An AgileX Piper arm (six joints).
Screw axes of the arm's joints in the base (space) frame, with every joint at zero. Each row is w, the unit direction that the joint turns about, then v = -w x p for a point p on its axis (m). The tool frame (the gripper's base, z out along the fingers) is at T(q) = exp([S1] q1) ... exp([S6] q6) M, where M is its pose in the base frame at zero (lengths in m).
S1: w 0 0 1 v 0.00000 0.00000 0.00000
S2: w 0 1 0 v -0.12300 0.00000 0.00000
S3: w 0 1 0 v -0.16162 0.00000 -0.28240
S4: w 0.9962 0 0.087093 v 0.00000 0.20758 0.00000
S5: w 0 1 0 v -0.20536 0.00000 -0.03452
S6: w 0.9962 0 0.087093 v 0.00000 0.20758 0.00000
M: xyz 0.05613 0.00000 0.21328 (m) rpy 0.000 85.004 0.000 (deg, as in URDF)
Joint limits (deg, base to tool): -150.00..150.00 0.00..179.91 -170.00..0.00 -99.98..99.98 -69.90..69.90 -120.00..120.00
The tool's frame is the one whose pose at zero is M.
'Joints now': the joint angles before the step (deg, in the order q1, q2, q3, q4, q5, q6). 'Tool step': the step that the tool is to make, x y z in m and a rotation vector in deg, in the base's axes. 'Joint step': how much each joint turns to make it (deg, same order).
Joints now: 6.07, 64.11, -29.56, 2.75, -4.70, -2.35
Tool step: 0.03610, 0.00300, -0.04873, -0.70, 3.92, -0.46
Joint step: 0.01, 15.36, -0.01, 0.02, -11.39, 0.04
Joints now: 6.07, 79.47, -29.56, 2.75, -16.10, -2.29
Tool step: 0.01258, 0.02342, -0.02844, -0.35, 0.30, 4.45
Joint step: 4.70, 8.48, 0.05, -0.01, -8.19, 0.00
